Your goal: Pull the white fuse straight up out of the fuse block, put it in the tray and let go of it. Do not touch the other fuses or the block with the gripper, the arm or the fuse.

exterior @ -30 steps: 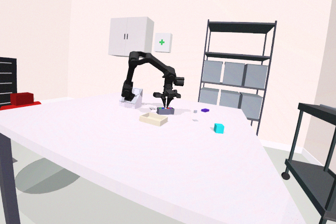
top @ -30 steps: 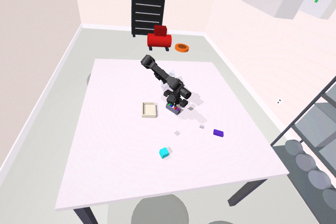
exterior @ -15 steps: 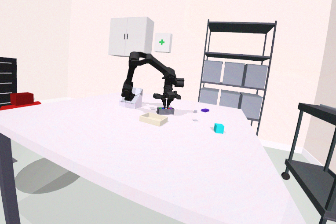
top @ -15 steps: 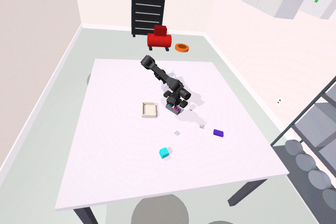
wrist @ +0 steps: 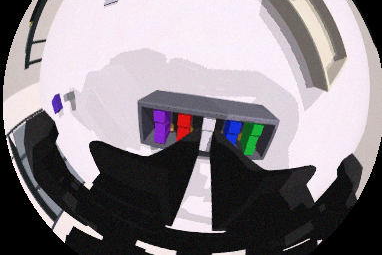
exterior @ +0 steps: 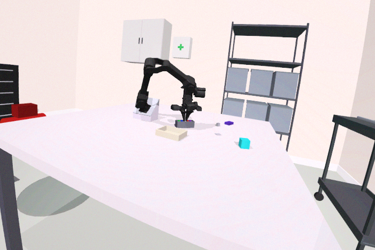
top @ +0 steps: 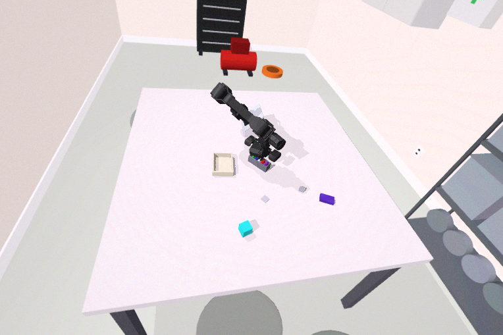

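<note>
Right now the red fuse is 10 mm ahead of my gripper tip, 10 mm to the left of it and 10 mm below it. The rest, counted from my gripper tip: blue fuse: 10 mm behind, 10 mm to the right, 10 mm below; white fuse: 10 mm below; purple fuse: 30 mm ahead, 30 mm to the left, 10 mm below.
</note>
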